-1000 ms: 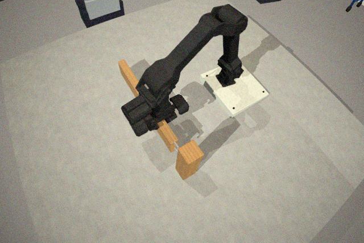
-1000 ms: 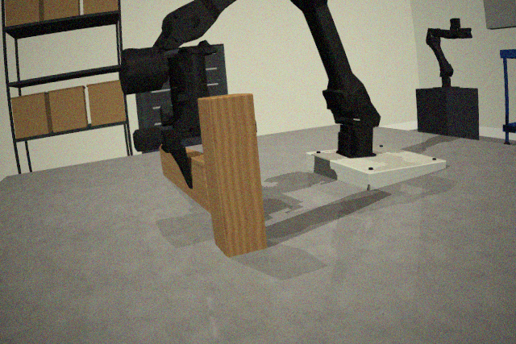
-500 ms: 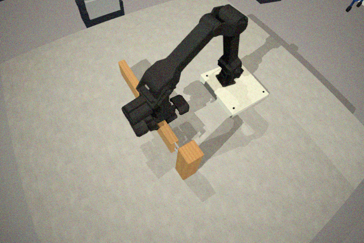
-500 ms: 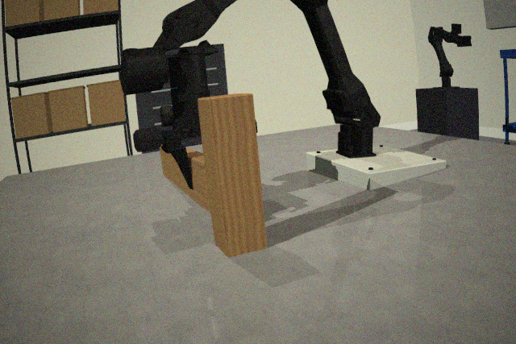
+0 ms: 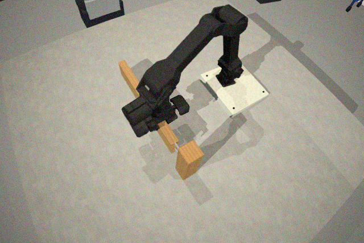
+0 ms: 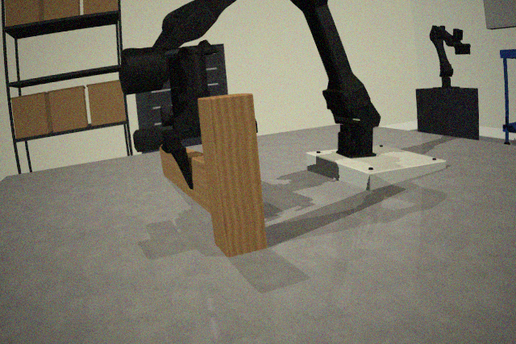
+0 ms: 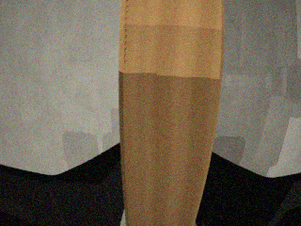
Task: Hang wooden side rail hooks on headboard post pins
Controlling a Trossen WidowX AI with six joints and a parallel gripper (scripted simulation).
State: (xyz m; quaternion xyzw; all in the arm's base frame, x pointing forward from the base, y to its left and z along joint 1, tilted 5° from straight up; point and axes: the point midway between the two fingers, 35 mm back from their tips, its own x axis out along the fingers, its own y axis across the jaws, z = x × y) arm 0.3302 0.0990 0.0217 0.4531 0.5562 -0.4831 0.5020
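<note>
The headboard post is 20 mm behind my gripper tip, 160 mm to the left of it and 40 mm above it.
</note>
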